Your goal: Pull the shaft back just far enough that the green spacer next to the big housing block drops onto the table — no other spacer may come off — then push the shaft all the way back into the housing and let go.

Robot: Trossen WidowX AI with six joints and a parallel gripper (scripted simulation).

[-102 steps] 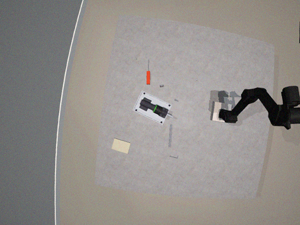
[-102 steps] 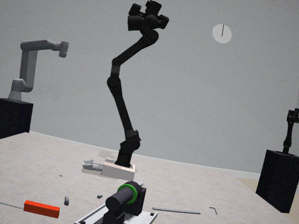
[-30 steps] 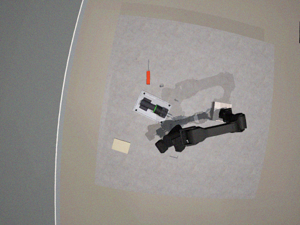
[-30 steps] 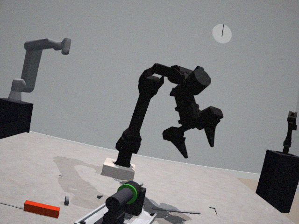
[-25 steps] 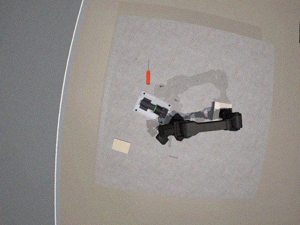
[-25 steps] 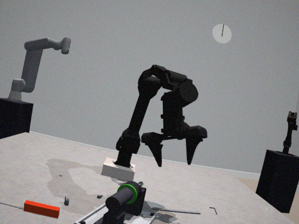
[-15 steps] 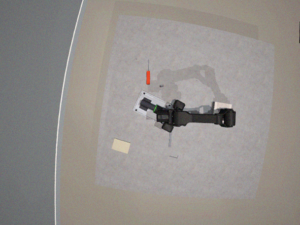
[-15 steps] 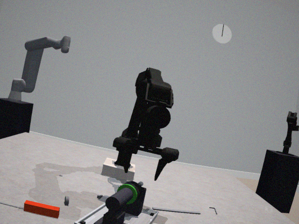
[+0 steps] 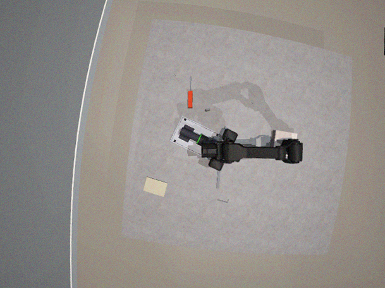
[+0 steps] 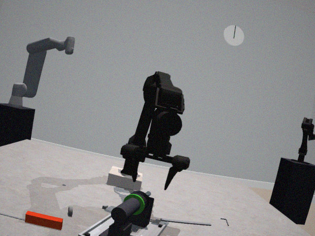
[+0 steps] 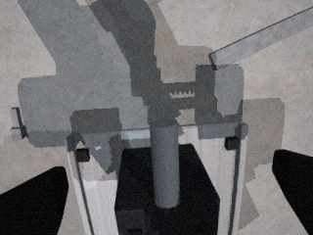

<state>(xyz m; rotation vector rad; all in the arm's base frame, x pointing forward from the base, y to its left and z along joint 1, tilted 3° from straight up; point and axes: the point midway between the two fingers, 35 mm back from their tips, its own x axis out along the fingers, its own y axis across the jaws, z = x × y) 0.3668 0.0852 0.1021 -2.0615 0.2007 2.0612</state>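
Now: gripper tip 110 mm short of the green spacer, 30 mm to the left of it and 30 mm above it. The rest, counted from my gripper tip: cream card (290 mm ahead, 270 mm to the left, 100 mm below).
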